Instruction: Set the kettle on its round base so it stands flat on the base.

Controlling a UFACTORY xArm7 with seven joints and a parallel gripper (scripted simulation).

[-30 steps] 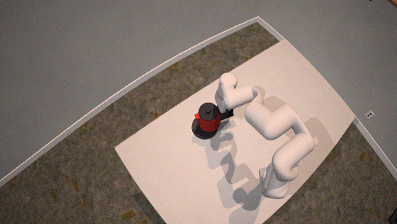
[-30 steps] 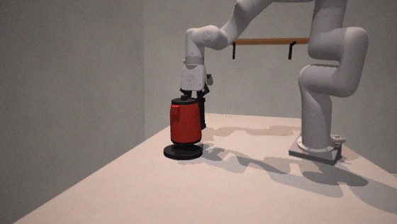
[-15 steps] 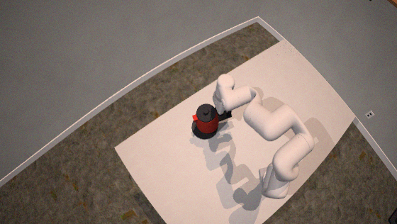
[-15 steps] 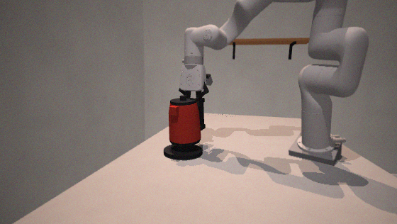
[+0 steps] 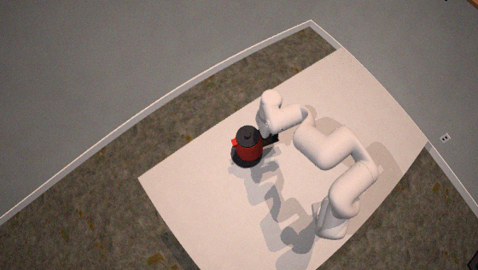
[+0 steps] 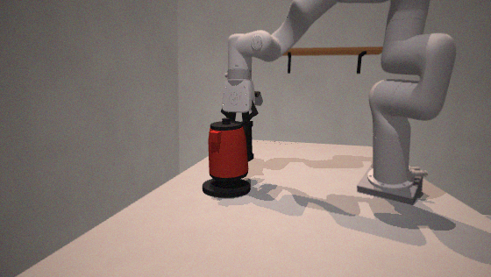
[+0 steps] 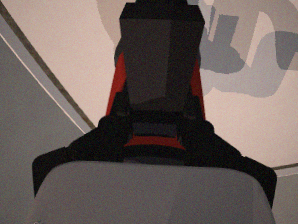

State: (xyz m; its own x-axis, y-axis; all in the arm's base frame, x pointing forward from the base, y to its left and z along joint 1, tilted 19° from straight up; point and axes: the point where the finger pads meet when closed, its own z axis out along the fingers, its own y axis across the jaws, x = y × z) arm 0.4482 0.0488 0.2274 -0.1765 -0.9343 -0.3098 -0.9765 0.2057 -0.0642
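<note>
My gripper is now 10 mm short of the red kettle, 30 mm to the right of it and 50 mm above it. From my hand the other things lie so: round black base 10 mm ahead, 70 mm to the left, 180 mm below.
</note>
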